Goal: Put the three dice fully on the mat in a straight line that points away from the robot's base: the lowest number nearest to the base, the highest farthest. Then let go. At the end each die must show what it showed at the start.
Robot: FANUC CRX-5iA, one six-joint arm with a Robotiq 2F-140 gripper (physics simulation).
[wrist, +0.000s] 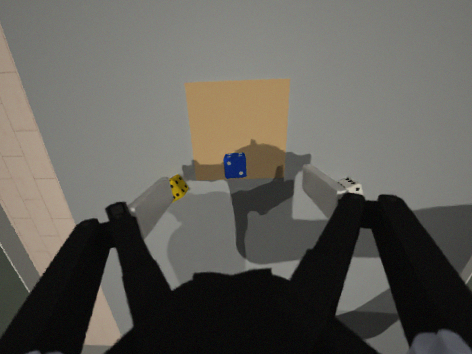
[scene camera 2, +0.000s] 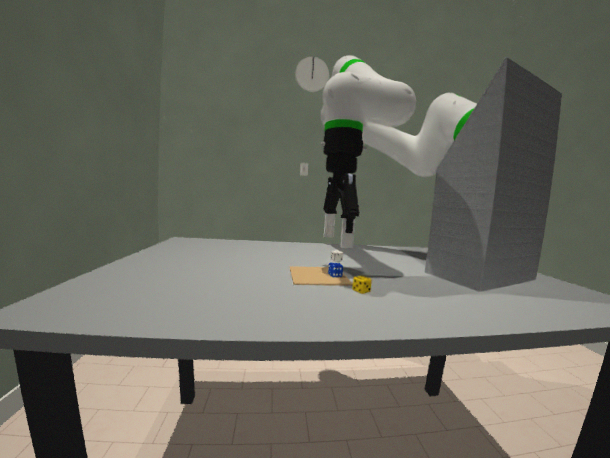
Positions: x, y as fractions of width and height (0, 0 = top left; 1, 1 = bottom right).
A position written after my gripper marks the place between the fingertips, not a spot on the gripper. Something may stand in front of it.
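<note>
I can see a tan mat (scene camera 2: 0.49, 0.60) (wrist: 0.52, 0.33), so it's visible to both of those. My gripper (scene camera 2: 0.55, 0.53) (wrist: 0.50, 0.52) is there in both as well.
</note>
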